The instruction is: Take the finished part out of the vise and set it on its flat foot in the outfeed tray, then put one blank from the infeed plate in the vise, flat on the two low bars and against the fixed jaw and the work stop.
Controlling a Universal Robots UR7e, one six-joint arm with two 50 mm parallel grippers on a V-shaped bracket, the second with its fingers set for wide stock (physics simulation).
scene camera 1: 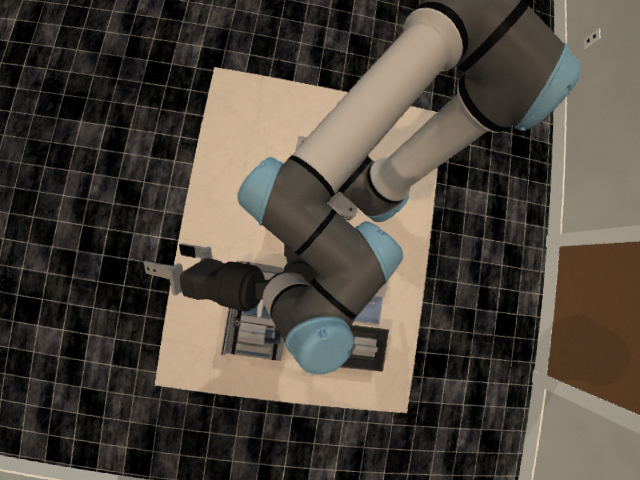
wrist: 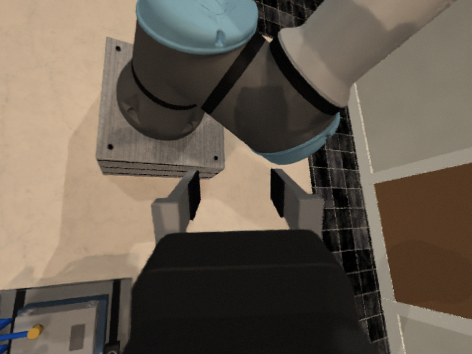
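Seen in the pictures: hand, its tool point: (wrist: 236,191); arm's base, origin of its link: (wrist: 162,101).
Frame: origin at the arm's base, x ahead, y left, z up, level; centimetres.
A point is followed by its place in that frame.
Observation:
My gripper (scene camera 1: 168,260) (wrist: 235,194) {y 3.6, x 21.0, z 26.3 cm} is open, with nothing between its two black-padded fingers. It is at the left edge of the table in the scene view, its fingers pointing left, away from the fixtures. The other gripper is hidden in the scene view. Grey ribbed metal blocks (scene camera 1: 252,333) {y -9.4, x 52.1, z 0.6 cm}, apparently the vise, sit in a dark-edged frame near the table's front; the finished part cannot be made out there. A dark tray (scene camera 1: 379,360) {y 33.0, x 54.3, z -7.7 cm} to their right holds light ribbed pieces (scene camera 1: 364,346) {y 26.3, x 50.4, z -6.1 cm}; whether it is infeed or outfeed cannot be told. The arm covers much of this area.
The arm's forearm and wrist (scene camera 1: 330,227) {y -0.6, x 24.3, z 56.6 cm} hang over the table (scene camera 1: 232,113) {y -35.2, x -15.9, z -10.8 cm}. The wrist view shows the square base plate (wrist: 160,150) {y 0.6, x 9.4, z -0.2 cm} below the arm's base, and a grey panel (wrist: 55,325) {y -9.9, x 35.5, z -1.2 cm} with blue hoses and a yellow fitting (wrist: 35,331) {y -11.6, x 35.6, z 0.2 cm} at lower left.

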